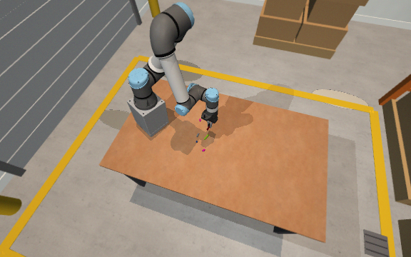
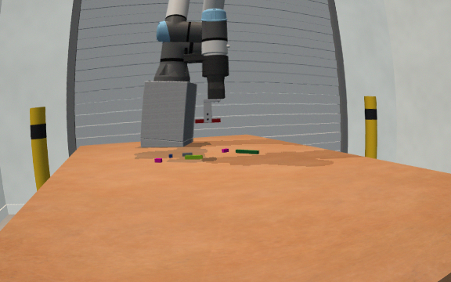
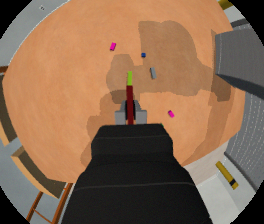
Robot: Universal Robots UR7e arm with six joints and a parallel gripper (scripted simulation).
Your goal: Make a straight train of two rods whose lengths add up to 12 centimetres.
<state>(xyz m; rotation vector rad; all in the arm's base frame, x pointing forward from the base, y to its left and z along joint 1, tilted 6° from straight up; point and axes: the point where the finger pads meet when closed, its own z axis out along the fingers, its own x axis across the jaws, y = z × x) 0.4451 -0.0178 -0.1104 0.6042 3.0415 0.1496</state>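
Now: hand 110 mm above the lime rod, 40 mm to the left of it and 20 mm past it. Round my hand: red rod: 10 mm below; then blue rod: 110 mm below, 90 mm to the right, 80 mm behind; then grey rod: 110 mm below, 80 mm behind, 40 mm to the right.
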